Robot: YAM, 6 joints.
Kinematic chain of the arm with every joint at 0, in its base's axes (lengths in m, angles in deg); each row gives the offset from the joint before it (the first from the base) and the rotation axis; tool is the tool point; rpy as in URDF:
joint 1: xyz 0 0 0.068 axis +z
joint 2: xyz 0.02 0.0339 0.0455 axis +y
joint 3: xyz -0.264 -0.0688 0 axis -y
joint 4: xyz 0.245 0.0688 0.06 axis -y
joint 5: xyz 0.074 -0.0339 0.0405 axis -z
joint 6: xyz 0.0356 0 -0.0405 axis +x
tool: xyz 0 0 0 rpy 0 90 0
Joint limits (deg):
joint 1: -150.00..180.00
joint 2: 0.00..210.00
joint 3: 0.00..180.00
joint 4: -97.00..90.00
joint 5: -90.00..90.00
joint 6: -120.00..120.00
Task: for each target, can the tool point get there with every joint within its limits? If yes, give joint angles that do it. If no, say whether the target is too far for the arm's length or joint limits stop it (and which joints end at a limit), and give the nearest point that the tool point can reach.
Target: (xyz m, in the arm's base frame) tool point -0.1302 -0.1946 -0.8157
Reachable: no: too far | nearest point -0.1346 -0.2012 -0.3803 | short by 0.435 m
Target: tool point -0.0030 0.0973 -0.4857
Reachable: no: joint limits stop it (at a limit: joint 2) | nearest point -0.0042 0.1371 -0.3627 | short by 0.129 m
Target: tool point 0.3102 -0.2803 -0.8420
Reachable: no: too far | nearest point 0.2386 -0.2156 -0.3729 | short by 0.479 m
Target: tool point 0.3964 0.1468 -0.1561
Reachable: yes | joints 23.59 176.07 113.10 -42.16 42.67 -91.50
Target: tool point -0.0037 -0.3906 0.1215
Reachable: yes | joints -88.87 112.09 58.08 10.87 18.68 -15.03
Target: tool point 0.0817 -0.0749 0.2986
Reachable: yes | joints -38.39 17.72 15.96 30.55 12.91 99.42
